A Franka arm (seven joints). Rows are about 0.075 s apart.
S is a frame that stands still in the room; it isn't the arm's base.
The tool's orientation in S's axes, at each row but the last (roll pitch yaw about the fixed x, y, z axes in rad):
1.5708, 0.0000, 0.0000
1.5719, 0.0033, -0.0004
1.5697, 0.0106, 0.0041
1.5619, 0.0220, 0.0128
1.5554, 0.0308, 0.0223
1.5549, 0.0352, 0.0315
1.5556, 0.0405, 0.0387
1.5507, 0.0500, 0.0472
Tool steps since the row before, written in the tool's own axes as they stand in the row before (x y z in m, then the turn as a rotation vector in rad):
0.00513, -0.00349, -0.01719, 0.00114, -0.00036, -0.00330
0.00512, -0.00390, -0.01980, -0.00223, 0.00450, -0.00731
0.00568, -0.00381, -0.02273, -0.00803, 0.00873, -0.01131
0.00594, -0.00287, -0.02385, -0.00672, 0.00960, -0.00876
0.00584, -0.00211, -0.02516, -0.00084, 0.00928, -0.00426
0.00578, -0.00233, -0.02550, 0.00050, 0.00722, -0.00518
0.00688, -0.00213, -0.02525, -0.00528, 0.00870, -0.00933
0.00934, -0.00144, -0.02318, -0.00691, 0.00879, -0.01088
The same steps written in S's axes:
0.00513, 0.01719, -0.00349, 0.00114, 0.00330, -0.00036
0.00512, 0.01980, -0.00390, -0.00221, 0.00731, 0.00452
0.00555, 0.02275, -0.00389, -0.00798, 0.01129, 0.00880
0.00557, 0.02390, -0.00321, -0.00662, 0.00876, 0.00967
0.00520, 0.02525, -0.00268, -0.00065, 0.00439, 0.00923
0.00488, 0.02563, -0.00294, 0.00058, 0.00532, 0.00711
0.00579, 0.02546, -0.00279, -0.00529, 0.00926, 0.00876
0.00813, 0.02356, -0.00237, -0.00699, 0.01074, 0.00890

